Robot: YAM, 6 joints.
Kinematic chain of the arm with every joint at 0, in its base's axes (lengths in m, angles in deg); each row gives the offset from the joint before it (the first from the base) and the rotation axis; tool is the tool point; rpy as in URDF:
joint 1: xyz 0 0 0.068 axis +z
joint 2: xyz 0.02 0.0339 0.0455 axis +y
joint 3: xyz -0.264 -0.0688 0 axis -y
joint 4: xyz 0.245 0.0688 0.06 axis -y
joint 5: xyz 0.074 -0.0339 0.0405 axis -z
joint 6: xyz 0.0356 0 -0.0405 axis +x
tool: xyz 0 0 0 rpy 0 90 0
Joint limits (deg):
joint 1: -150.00..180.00
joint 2: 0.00..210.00
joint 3: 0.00..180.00
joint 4: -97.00..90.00
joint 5: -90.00..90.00
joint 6: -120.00..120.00
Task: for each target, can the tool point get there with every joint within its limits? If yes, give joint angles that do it. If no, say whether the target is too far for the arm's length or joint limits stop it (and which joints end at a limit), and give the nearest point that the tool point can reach.
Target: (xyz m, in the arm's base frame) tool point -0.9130 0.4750 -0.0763
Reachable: no: too far | nearest point -0.5634 0.2931 -0.0022 | short by 0.401 m
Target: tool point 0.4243 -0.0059 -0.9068
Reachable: no: too far | nearest point 0.3188 -0.0044 -0.3735 | short by 0.544 m
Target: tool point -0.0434 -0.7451 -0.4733
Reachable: no: too far | nearest point -0.0300 -0.5149 -0.2626 | short by 0.312 m
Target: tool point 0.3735 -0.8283 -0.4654
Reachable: no: too far | nearest point 0.2254 -0.4998 -0.2214 | short by 0.435 m
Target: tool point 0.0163 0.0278 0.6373
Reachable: yes | joints 89.30 52.26 101.64 8.88 26.62 10.50
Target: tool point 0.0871 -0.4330 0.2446
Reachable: yes | joints -78.76 129.10 123.48 -81.53 -1.60 -101.50
